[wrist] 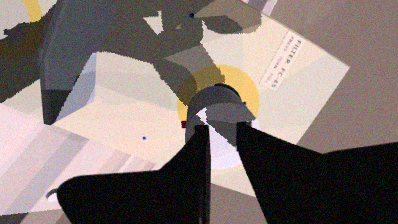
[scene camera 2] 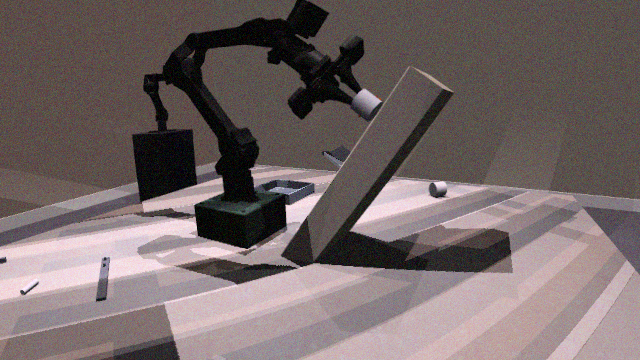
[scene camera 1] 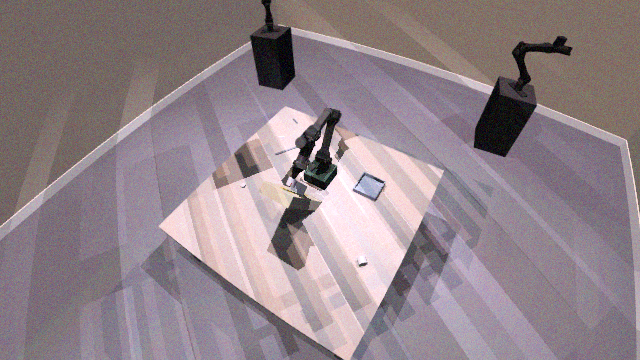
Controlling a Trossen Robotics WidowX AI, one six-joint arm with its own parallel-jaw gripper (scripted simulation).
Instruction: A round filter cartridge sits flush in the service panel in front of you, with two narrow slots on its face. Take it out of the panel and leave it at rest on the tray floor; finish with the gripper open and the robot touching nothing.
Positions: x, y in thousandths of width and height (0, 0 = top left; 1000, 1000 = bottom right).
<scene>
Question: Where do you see a filter cartridge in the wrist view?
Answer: At 552, 484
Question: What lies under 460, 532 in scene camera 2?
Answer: A blue-grey tray.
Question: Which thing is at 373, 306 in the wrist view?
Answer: A beige service panel.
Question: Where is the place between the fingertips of my gripper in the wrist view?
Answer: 554, 583
</scene>
